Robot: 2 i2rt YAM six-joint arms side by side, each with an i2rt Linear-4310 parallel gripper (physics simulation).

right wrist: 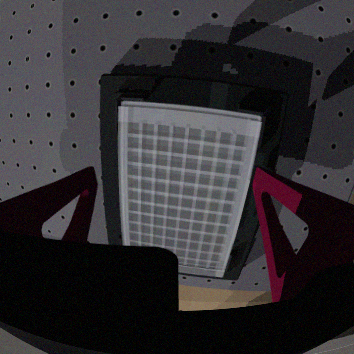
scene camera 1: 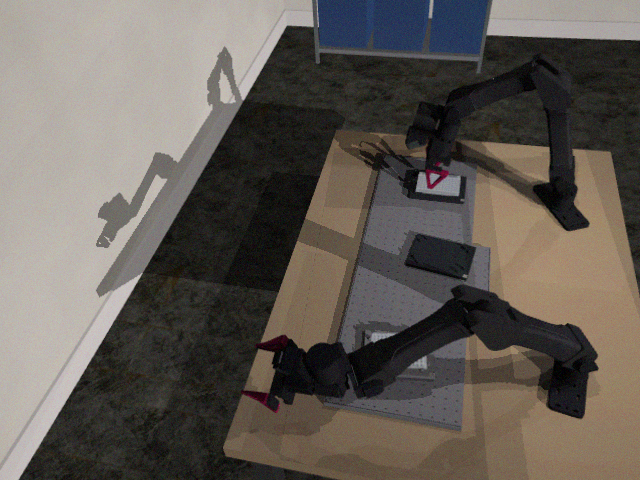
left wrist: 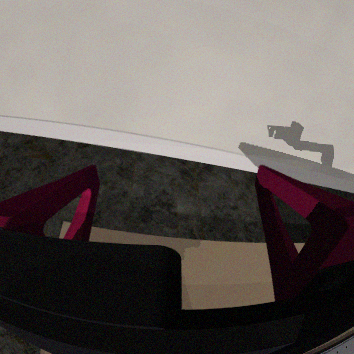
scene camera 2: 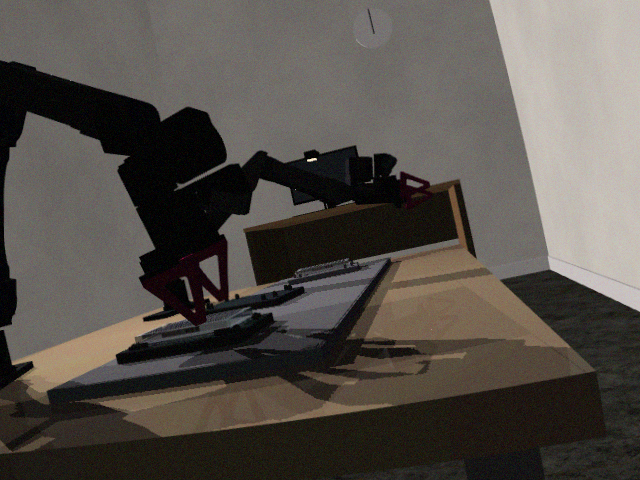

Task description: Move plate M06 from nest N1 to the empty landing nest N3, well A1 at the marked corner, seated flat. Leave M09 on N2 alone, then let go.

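A pale well plate (scene camera 1: 452, 186) (right wrist: 185, 180) lies in a dark nest (scene camera 1: 435, 197) (scene camera 2: 180, 347) (right wrist: 110, 160). My right gripper (scene camera 1: 435, 183) (scene camera 2: 210, 311) (right wrist: 174, 175) is open, pointing down with one finger toward each long side of this plate; exact fingertip height is unclear. The empty dark nest (scene camera 1: 439, 255) (scene camera 2: 271, 298) is in the middle, with a small pale corner mark. Another pale plate (scene camera 1: 418, 363) (scene camera 2: 325, 267) sits in a grey nest, partly hidden by my left arm. My left gripper (scene camera 1: 251, 368) (scene camera 2: 422, 190) (left wrist: 176, 173) is open, empty and away from both plates. Plate and nest labels are unreadable.
The nests stand on a grey perforated board (scene camera 1: 392, 222) (scene camera 2: 356, 299) on a wooden table (scene camera 1: 547, 258) (scene camera 2: 465, 310). My left arm reaches across the lower plate in scene camera 1. A blue-panelled cabinet (scene camera 1: 398, 25) stands beyond the table.
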